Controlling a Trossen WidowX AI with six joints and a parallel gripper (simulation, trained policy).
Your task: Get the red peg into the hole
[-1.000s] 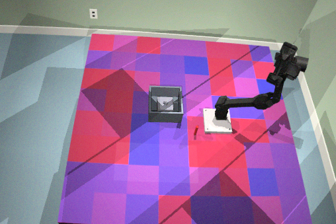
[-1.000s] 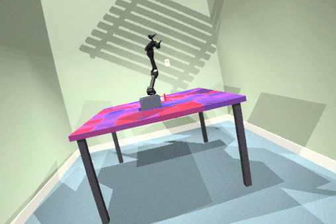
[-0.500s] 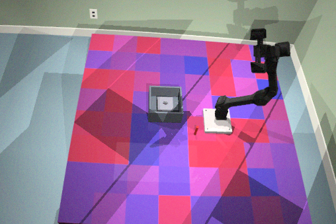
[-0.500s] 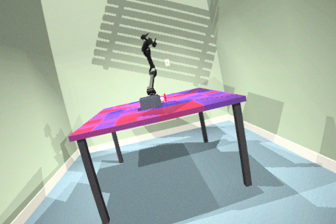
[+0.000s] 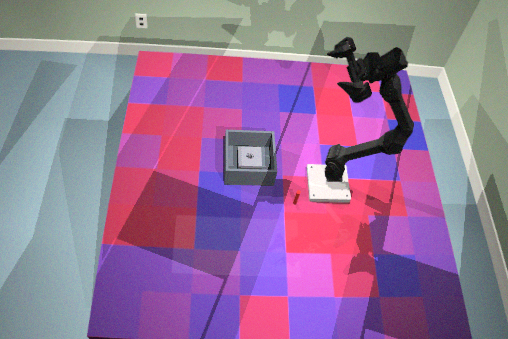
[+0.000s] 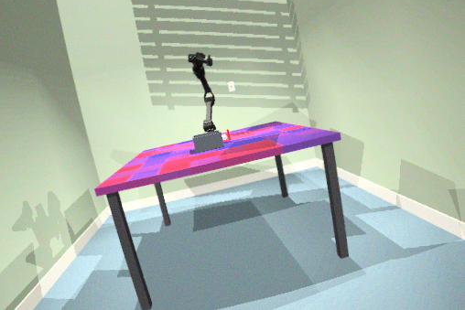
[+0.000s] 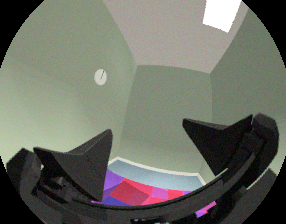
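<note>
Right now the red peg is 5 cm to the left of my gripper tip and 62 cm below it. From my gripper tip the other things lie so: box (17 cm ahead, 12 cm to the right, 63 cm below).
</note>
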